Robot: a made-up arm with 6 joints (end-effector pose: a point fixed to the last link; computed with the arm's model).
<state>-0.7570 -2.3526 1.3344 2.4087 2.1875 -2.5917</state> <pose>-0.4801 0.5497 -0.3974 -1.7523 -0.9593 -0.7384</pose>
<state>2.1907 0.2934 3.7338 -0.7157 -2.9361 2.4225</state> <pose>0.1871 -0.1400 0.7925 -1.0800 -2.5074 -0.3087</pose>
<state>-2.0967 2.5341 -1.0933 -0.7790 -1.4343 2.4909</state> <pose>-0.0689 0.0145 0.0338 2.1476 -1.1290 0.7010</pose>
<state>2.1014 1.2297 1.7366 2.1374 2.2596 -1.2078</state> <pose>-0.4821 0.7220 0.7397 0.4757 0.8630 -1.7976</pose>
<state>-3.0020 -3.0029 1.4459 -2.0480 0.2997 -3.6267</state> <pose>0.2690 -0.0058 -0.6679 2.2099 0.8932 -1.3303</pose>
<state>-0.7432 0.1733 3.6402 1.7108 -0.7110 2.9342</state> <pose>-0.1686 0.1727 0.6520 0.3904 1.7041 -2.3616</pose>
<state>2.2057 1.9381 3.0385 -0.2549 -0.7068 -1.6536</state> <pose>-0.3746 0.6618 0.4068 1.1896 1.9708 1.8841</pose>
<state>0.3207 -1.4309 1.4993 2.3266 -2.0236 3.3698</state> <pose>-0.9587 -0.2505 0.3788 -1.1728 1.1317 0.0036</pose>
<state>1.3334 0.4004 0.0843 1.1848 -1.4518 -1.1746</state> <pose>0.1834 0.6074 0.7882 -0.6285 0.4656 -0.0897</pose>
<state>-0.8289 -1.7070 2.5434 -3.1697 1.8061 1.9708</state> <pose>-0.4461 0.6258 -0.1547 -0.3736 -1.9235 0.8762</pose>
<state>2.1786 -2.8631 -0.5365 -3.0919 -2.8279 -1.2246</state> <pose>0.1687 -0.4069 -0.0022 1.6959 1.3087 -1.8630</pose>
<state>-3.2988 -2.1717 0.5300 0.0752 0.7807 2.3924</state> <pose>0.8545 -0.0405 0.1050 0.7041 0.2536 -0.3180</pose>
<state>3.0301 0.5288 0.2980 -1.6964 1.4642 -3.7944</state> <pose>-0.6596 0.0620 0.6128 -1.0036 -0.7685 1.4320</pose>
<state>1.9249 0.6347 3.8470 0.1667 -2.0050 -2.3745</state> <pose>0.1005 -0.0045 0.7157 -1.7590 -1.3485 -1.3088</pose>
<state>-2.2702 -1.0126 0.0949 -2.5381 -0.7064 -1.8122</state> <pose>0.2400 0.1651 0.9238 1.9580 -0.7859 1.2277</pose>
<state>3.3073 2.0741 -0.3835 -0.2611 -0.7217 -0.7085</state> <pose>-0.2127 0.0565 -0.2371 -2.2316 -0.0047 -0.0258</pose>
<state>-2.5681 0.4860 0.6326 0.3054 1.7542 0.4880</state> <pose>-0.6060 -0.2847 0.8916 -2.5397 0.0097 -1.6142</pose>
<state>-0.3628 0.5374 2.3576 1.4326 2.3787 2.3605</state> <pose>0.1049 -0.0537 1.1500 -0.0742 0.9150 0.8394</pose>
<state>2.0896 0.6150 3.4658 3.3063 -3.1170 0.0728</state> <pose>-0.0658 -0.0718 0.8937 1.4667 2.4960 -0.3469</pose>
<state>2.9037 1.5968 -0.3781 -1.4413 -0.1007 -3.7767</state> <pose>-0.3413 0.0953 -0.0611 1.8597 0.3946 -1.3746</pose>
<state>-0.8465 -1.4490 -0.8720 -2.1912 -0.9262 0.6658</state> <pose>-0.1040 0.2000 0.5031 0.7960 -0.6457 0.6046</pose>
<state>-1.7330 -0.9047 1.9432 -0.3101 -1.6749 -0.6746</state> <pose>0.0468 0.8401 0.7892 -0.5403 -0.9743 -0.9333</pose>
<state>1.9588 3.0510 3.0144 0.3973 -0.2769 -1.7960</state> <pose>-0.0896 0.4483 -0.2906 0.6921 1.3592 1.3187</pose>
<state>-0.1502 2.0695 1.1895 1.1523 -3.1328 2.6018</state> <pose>0.8246 -0.1634 -0.2535 -0.8837 -1.7588 -1.6779</pose>
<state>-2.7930 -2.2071 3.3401 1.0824 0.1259 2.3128</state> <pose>0.1079 0.0861 -0.2765 -0.6752 2.4058 0.4079</pose>
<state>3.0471 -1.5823 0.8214 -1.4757 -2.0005 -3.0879</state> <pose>0.8207 -0.0688 0.6074 1.4554 -2.1307 -1.2218</pose>
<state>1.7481 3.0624 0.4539 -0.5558 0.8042 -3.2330</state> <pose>0.1346 -0.2984 -0.4707 1.4475 0.6129 -1.0968</pose>
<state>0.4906 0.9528 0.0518 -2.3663 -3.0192 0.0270</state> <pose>0.5664 0.3786 0.2750 -0.9396 -1.1485 -1.9723</pose>
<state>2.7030 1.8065 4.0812 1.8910 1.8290 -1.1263</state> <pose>-0.2439 0.0817 0.3837 -1.0308 2.7211 -0.6453</pose>
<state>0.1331 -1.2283 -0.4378 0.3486 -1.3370 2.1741</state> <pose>-0.2917 -0.1282 0.7824 -2.3101 0.5138 0.4879</pose>
